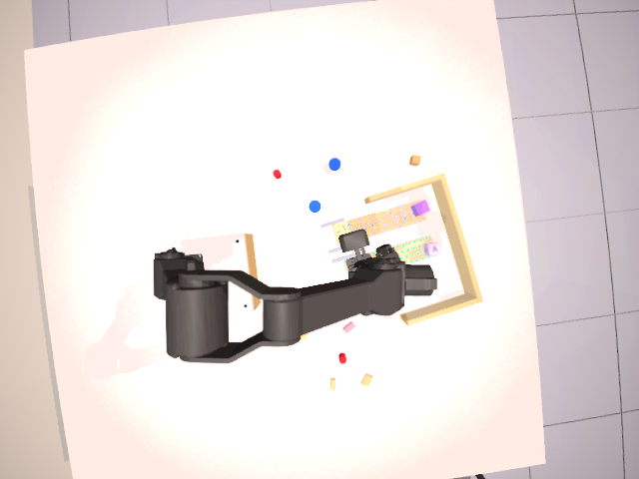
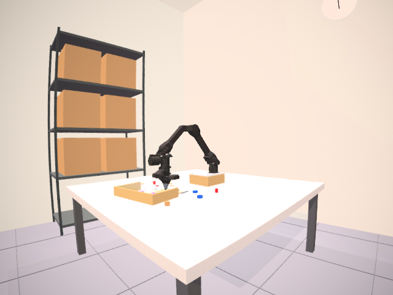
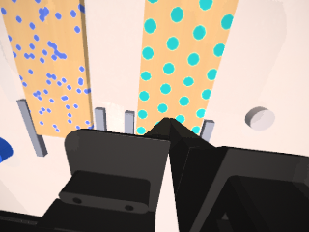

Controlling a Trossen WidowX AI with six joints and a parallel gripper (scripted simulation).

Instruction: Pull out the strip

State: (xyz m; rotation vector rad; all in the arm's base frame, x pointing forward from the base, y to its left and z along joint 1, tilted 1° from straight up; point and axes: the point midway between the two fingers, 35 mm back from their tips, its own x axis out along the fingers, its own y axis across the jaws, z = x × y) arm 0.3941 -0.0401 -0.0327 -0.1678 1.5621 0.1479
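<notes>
My gripper tip is now 90 mm short of the strip and 20 mm to the right of it. Also, from my gripper tip: labelled cube: 190 mm ahead, 30 mm to the left, 20 mm above; pink block: 30 mm behind, 150 mm to the right.
</notes>
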